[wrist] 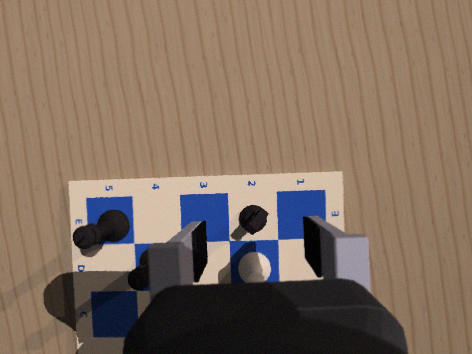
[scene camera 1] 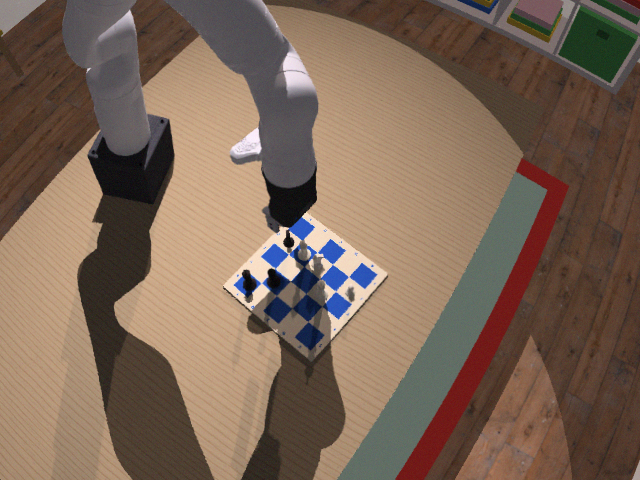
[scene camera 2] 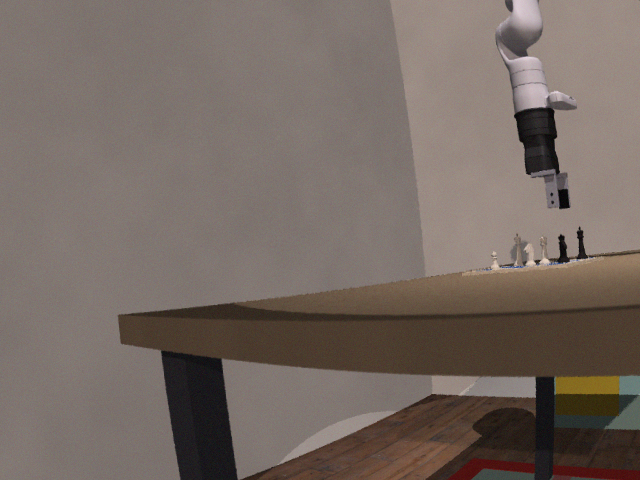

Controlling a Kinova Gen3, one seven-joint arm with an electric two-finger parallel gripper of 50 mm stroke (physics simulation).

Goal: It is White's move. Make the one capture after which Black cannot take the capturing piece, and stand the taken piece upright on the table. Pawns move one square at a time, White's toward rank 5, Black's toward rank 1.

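Pixels of known places: gripper, fingertip midpoint: [wrist: 255,239] [scene camera 1: 284,217] [scene camera 2: 559,208]; arm's base at its link origin: [scene camera 1: 128,136].
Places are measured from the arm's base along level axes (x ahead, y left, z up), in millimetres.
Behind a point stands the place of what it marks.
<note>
My gripper [scene camera 2: 558,207] {x 354, y 29, z -41 mm} [wrist: 255,239] {x 354, y 29, z -41 mm} is open and empty, above the board [scene camera 1: 277,310] {x 413, y -97, z -138 mm} [scene camera 2: 473,272] {x 523, y 75, z -140 mm} [wrist: 275,182] {x 331, y 51, z -139 mm} around E2 and D2. The arm partly hides it in scene camera 1. A black piece [scene camera 1: 288,241] {x 359, y 23, z -120 mm} [wrist: 253,219] {x 351, y 29, z -101 mm} stands on E2, a white piece [scene camera 1: 303,253] {x 396, y 17, z -121 mm} [wrist: 254,268] {x 389, y 23, z -117 mm} on D2. A white knight [scene camera 1: 317,262] {x 428, y 15, z -120 mm} [scene camera 2: 529,255] {x 425, y 24, z -120 mm} stands on C2, a tall white piece [scene camera 1: 321,292] {x 467, y -33, z -113 mm} [scene camera 2: 517,250] {x 464, y -23, z -108 mm} on B3, a white pawn [scene camera 1: 351,292] {x 510, y 1, z -129 mm} [scene camera 2: 494,260] {x 505, y 7, z -123 mm} on A2. Black pieces stand on D4, one [scene camera 1: 272,279] {x 379, y -58, z -115 mm} [wrist: 140,278] {x 375, y -51, z -89 mm}, and E5, another [scene camera 1: 248,281] {x 345, y -86, z -111 mm} [wrist: 114,225] {x 340, y -76, z -123 mm}. Exact black types are unclear.
The wooden table [scene camera 1: 413,206] {x 522, y 230, z -145 mm} [scene camera 2: 361,335] {x 336, y 685, z -154 mm} [wrist: 225,75] {x 240, y 28, z -145 mm} surrounds the board. The black arm base [scene camera 1: 131,173] {x 48, y -52, z -28 mm} stands on the table at upper left in scene camera 1. The arm's shadow falls across part of the board. Shelving [scene camera 1: 614,85] stands on the floor beyond the table.
</note>
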